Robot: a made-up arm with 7 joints. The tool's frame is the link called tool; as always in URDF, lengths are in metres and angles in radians. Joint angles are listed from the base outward.
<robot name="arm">
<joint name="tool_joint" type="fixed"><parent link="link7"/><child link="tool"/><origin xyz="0 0.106 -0.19" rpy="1.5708 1.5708 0"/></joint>
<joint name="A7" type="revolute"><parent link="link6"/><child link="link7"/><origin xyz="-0.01 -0.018 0.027"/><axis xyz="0 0 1"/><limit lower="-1.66" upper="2.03"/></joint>
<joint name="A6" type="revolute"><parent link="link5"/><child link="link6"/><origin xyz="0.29 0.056 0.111"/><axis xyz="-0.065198 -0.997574 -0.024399"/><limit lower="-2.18" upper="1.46"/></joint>
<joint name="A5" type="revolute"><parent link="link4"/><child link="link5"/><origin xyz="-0.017 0 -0.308"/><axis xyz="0.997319 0.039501 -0.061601"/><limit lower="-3.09" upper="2.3"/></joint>
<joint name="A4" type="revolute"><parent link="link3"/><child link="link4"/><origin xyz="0.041 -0.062 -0.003"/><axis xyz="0 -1 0"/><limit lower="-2.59" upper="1.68"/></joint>
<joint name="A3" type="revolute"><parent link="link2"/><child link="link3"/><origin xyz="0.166 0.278 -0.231"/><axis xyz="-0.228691 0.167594 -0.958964"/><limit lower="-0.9" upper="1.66"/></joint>
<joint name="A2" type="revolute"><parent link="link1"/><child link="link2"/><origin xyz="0.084 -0.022 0.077"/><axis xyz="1 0 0"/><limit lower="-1.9" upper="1.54"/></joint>
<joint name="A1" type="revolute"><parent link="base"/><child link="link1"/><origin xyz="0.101 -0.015 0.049"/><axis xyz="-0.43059 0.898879 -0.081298"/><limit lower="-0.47" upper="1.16"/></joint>
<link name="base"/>
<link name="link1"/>
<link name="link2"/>
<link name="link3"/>
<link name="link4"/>
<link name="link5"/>
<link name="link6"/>
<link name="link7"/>
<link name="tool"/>
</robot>
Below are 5 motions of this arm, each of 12 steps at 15 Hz.
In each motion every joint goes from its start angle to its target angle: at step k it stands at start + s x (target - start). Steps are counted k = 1, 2, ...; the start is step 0. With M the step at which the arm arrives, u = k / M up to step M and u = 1 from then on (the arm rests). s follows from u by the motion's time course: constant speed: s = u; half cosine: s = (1 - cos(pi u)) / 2; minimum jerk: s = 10 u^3 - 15 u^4 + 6 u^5.
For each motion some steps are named. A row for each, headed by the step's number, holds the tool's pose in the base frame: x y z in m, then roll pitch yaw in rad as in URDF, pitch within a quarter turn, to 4 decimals.
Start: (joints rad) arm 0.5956 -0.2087 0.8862 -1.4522 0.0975 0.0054 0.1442
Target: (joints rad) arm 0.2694 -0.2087 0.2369 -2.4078 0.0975 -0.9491 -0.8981
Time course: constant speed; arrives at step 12
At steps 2, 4, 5, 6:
2: -0.0945 0.2674 -0.4725 -0.6503 -0.1427 2.1191
4: -0.0728 0.3137 -0.4070 -0.4586 -0.4011 1.9551
5: -0.0625 0.3308 -0.3700 -0.3296 -0.5269 1.8651
6: -0.0521 0.3435 -0.3307 -0.1732 -0.6459 1.7611

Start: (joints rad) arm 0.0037 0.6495 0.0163 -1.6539 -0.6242 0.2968 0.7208
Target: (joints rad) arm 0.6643 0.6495 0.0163 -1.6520 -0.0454 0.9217 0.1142
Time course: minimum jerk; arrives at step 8
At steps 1, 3, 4, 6, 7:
1: -0.0562 0.4589 -0.0538 -2.9833 0.5543 -2.8152
3: -0.0629 0.4967 -0.0869 -2.8167 0.4251 -3.0291
4: -0.0645 0.5243 -0.1239 -2.6025 0.3345 3.0950
6: -0.0699 0.5454 -0.2120 -2.1073 0.2541 2.8713
7: -0.0738 0.5432 -0.2345 -1.9827 0.2509 2.8344

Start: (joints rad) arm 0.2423 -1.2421 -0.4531 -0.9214 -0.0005 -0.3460 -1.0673
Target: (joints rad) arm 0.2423 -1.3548 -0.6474 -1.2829 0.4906 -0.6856 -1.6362
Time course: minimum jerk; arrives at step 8
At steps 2, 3, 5, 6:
2: 0.1697 -0.6424 -0.3541 0.5675 -0.4584 -2.7387
3: 0.1542 -0.6412 -0.3174 0.7151 -0.4783 -2.8909
5: 0.1244 -0.6249 -0.2145 1.1326 -0.4831 2.9849
6: 0.1179 -0.6132 -0.1740 1.2952 -0.4625 2.8325

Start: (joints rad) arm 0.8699 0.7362 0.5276 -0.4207 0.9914 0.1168 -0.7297
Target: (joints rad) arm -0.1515 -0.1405 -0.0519 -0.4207 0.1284 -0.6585 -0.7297
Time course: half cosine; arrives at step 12
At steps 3, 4, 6, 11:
3: 0.2349 0.2954 -0.6172 -1.0111 0.4003 1.6825
4: 0.2747 0.3085 -0.6076 -1.0955 0.3566 1.8405
6: 0.3598 0.3236 -0.5762 -1.2312 0.3730 2.2411
11: 0.5221 0.2701 -0.4893 -0.9805 0.6201 3.0387

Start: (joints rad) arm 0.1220 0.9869 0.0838 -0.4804 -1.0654 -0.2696 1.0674
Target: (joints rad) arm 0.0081 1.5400 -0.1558 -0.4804 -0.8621 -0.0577 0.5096
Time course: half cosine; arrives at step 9
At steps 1, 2, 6, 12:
1: 0.3133 0.6357 -0.0658 -2.6782 0.9345 -2.7843
2: 0.3212 0.6505 -0.0309 -2.7396 0.9946 -2.8788
6: 0.3694 0.7012 0.2661 2.6035 1.0732 2.1970
12: 0.3813 0.6855 0.3983 2.3962 0.9116 1.8749

